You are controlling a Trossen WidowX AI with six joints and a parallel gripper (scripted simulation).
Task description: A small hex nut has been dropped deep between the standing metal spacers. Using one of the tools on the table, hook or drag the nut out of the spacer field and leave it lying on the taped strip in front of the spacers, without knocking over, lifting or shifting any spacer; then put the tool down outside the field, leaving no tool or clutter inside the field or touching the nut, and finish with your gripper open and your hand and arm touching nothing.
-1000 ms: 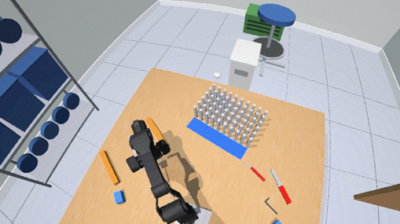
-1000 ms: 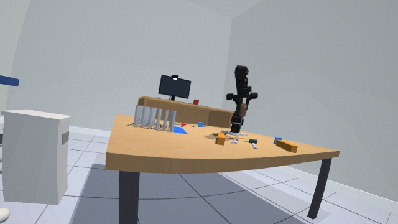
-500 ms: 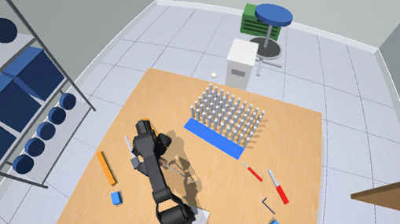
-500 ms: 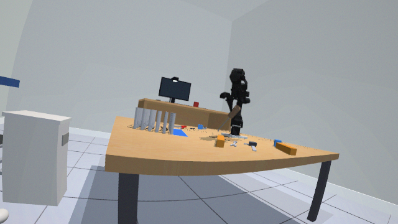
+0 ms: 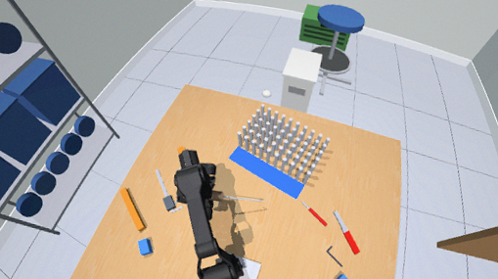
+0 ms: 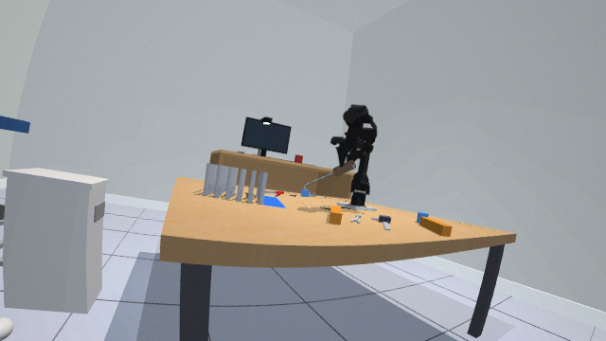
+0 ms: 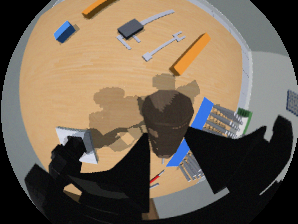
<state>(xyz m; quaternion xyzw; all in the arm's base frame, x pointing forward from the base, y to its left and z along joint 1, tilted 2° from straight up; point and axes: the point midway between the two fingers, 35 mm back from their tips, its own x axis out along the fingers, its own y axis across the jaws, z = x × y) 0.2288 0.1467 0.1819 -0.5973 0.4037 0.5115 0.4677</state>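
Now: gripper tip 22 cm short of the blue taped strip, 15 cm to the left of it and 17 cm above it. The rest, counted from my gripper tip: red screwdriver: 10 cm ahead, 38 cm to the right, 16 cm below; brown-handled hook tool: 3 cm ahead, 9 cm to the right, 5 cm below; small wrench: 5 cm ahead, 18 cm to the left, 17 cm below.
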